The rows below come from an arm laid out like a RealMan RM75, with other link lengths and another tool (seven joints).
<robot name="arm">
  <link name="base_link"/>
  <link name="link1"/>
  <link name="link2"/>
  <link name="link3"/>
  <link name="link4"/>
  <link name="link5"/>
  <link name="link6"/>
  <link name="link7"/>
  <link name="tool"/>
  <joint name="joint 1" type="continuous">
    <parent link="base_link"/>
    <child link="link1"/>
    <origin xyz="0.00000 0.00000 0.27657" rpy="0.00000 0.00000 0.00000"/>
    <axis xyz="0 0 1"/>
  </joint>
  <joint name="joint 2" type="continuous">
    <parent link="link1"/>
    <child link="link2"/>
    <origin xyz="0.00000 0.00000 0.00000" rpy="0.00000 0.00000 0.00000"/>
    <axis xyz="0 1 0"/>
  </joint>
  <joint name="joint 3" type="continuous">
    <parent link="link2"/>
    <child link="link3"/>
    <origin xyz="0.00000 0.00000 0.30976" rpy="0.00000 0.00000 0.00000"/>
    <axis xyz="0 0 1"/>
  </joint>
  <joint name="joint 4" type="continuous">
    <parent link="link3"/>
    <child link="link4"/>
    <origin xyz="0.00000 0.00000 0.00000" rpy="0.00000 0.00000 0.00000"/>
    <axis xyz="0 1 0"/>
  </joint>
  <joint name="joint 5" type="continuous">
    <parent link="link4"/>
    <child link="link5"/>
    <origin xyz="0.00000 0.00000 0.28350" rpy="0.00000 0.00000 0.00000"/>
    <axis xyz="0 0 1"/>
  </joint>
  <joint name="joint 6" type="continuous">
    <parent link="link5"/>
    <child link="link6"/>
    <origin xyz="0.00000 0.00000 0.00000" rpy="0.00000 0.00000 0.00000"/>
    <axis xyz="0 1 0"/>
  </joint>
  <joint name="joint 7" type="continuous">
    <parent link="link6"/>
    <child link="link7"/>
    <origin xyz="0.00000 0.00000 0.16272" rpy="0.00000 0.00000 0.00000"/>
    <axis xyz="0 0 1"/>
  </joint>
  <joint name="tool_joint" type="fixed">
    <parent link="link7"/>
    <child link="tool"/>
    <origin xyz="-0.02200 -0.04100 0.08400" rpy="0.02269 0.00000 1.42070"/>
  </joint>
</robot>
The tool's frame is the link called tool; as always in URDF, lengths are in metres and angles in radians. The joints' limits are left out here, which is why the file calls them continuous.
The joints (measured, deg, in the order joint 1, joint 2, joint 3, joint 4, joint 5, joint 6, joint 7), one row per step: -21.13 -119.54 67.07 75.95 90.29 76.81 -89.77; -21.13 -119.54 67.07 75.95 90.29 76.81 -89.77; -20.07 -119.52 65.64 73.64 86.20 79.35 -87.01; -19.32 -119.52 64.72 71.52 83.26 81.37 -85.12; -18.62 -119.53 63.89 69.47 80.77 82.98 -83.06; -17.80 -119.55 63.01 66.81 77.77 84.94 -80.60; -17.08 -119.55 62.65 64.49 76.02 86.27 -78.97; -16.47 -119.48 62.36 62.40 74.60 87.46 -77.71; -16.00 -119.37 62.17 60.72 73.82 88.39 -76.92; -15.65 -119.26 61.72 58.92 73.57 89.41 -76.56; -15.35 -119.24 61.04 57.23 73.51 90.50 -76.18; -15.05 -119.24 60.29 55.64 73.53 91.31 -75.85
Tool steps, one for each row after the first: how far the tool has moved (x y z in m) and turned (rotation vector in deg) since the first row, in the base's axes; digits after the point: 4 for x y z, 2 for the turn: 0.0000 0.0000 0.0000 0.00 0.00 0.00; -0.0073 -0.0083 0.0055 -0.30 -3.62 -0.73; -0.0140 -0.0151 0.0079 -0.71 -6.45 -1.05; -0.0214 -0.0205 0.0107 -0.56 -8.82 -1.32; -0.0305 -0.0272 0.0137 -0.26 -11.79 -1.56; -0.0407 -0.0330 0.0123 -0.37 -13.68 -1.14; -0.0502 -0.0384 0.0111 -0.53 -15.28 -0.63; -0.0587 -0.0430 0.0090 -0.85 -16.28 -0.02; -0.0687 -0.0476 0.0061 -1.49 -17.12 0.97; -0.0779 -0.0524 0.0038 -2.00 -17.94 1.85; -0.0875 -0.0563 0.0020 -2.26 -18.69 2.92
